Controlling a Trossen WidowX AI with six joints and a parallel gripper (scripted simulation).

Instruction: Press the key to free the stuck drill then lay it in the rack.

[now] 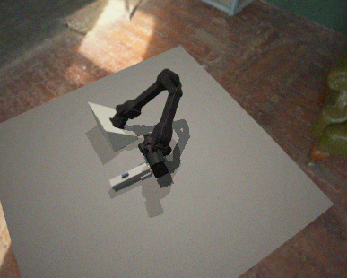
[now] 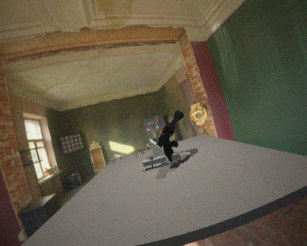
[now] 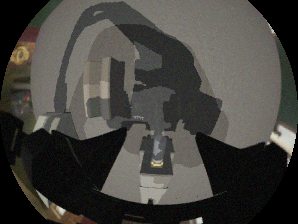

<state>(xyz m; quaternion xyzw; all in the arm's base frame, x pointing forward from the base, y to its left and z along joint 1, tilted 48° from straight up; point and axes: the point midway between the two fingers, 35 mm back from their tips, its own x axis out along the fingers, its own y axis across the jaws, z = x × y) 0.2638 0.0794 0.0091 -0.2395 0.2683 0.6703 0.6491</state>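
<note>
My gripper tip is now 60 mm to the left of the drill, 20 mm below it and 10 mm past it. Also, from my gripper tip: light grey fixture block (110 mm to the right, 10 mm behind, 10 mm above); blue key (140 mm to the right, 20 mm above, 10 mm behind).
</note>
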